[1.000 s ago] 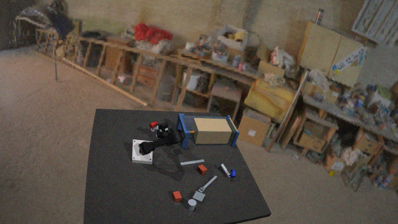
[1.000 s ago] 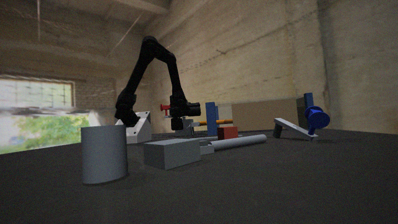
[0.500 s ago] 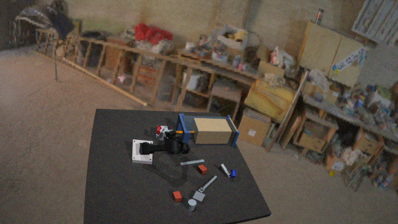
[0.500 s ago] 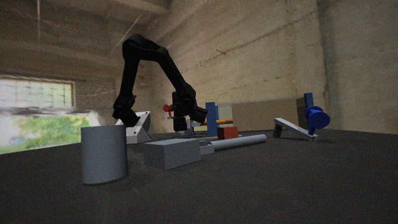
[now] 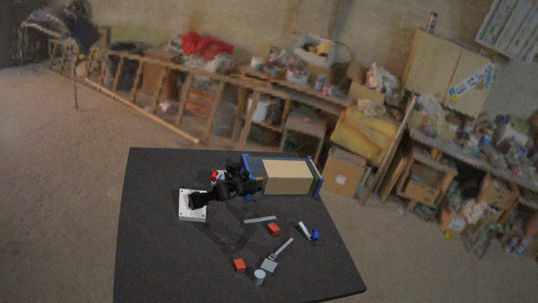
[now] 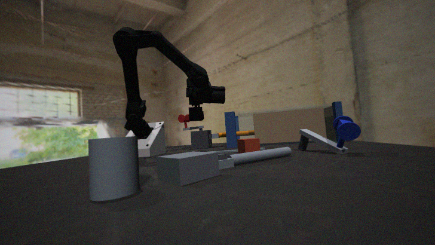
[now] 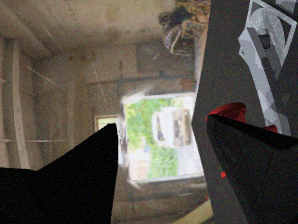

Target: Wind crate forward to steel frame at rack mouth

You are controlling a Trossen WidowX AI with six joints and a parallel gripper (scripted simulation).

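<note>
Right now the red knob is 8 cm below my gripper tip, 6 cm behind it and 1 cm to the left of it. Also, from my gripper tip: grey winch (19 cm below, 10 cm to the left, 3 cm behind); grey bar (23 cm ahead, 22 cm below, 16 cm to the right); clear-panelled cubby (38 cm ahead, 17 cm to the left, 11 cm below).
</note>
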